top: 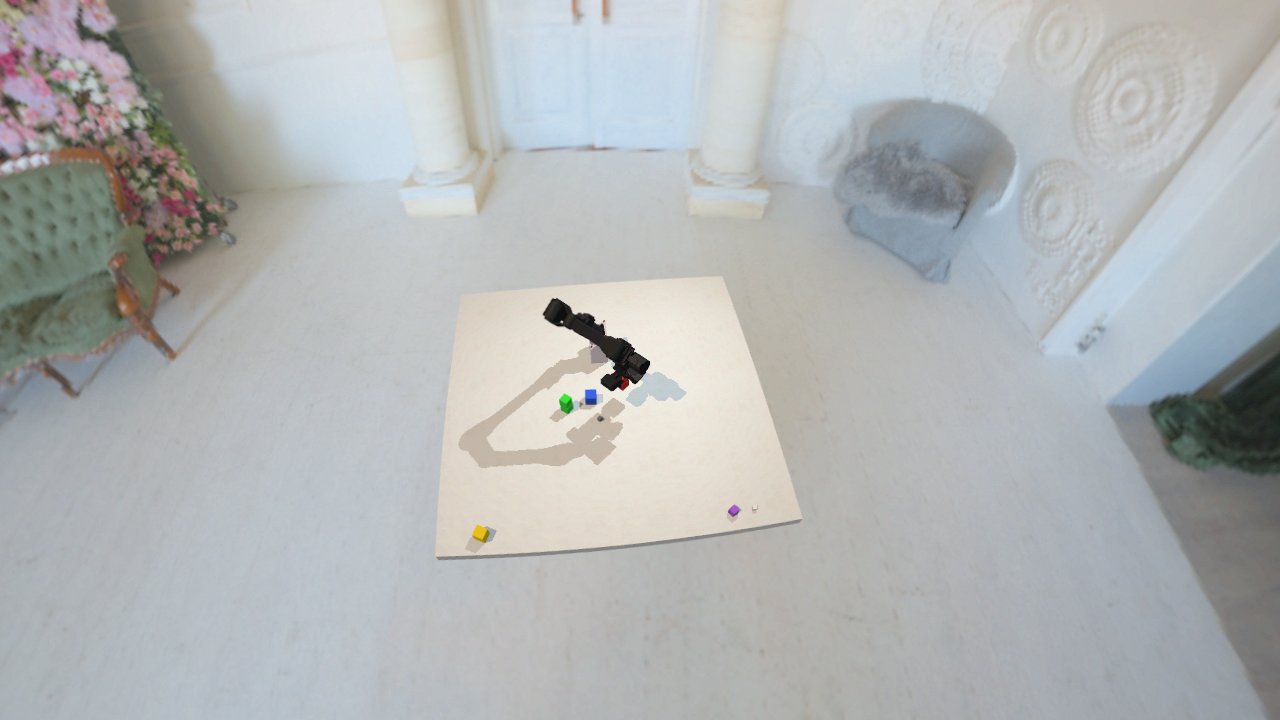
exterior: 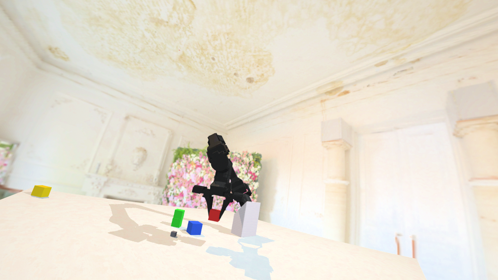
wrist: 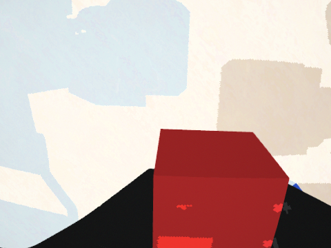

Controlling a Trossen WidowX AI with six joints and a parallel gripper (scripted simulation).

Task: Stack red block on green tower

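My gripper tip is now 120 mm to the left of the blue block, 70 mm above it and 10 mm past it. From my gripper tip the other things lie so: purple cube: 550 mm ahead, 300 mm to the left, 80 mm below; red block: 10 mm above; small grey cube: 100 mm to the right, 90 mm ahead, 80 mm below.
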